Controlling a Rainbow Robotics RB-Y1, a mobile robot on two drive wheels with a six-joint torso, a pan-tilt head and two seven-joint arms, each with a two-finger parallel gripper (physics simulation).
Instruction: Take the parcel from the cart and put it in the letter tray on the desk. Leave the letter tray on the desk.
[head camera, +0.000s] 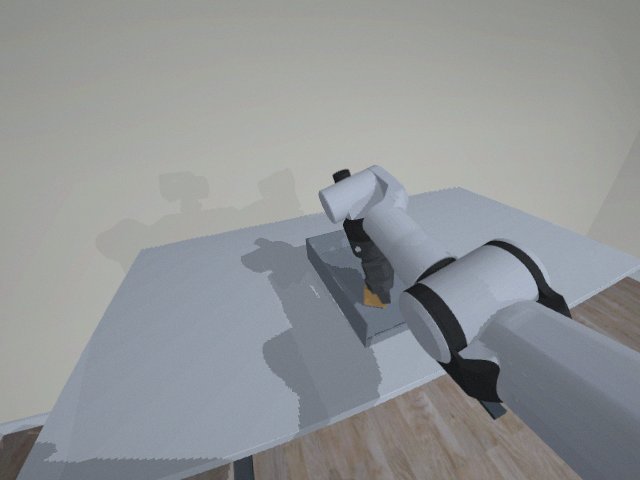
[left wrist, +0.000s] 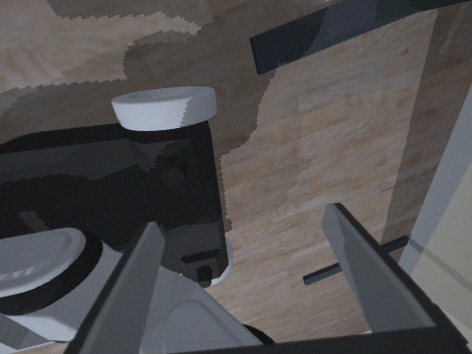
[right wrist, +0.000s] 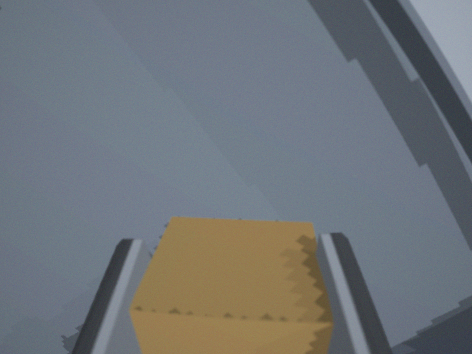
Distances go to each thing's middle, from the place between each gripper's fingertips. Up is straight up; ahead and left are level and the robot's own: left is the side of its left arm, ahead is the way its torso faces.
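Scene:
The grey letter tray (head camera: 331, 255) has my right hand 9 cm short of it and 1 cm to the right of it. The brown cardboard parcel (right wrist: 209, 278) is 1 cm ahead of my right hand and 2 cm to the left of it. Going by their middles, of the things named here the brown cardboard parcel is the nearest to my right hand.
From my left hand, the brown cardboard parcel is now 540 mm above, 450 mm ahead and 390 mm to the right. The grey letter tray is 540 mm ahead of my left hand, 400 mm to the right of it and 540 mm above it. By its middle, the brown cardboard parcel is nearer to my right hand than to my left hand.

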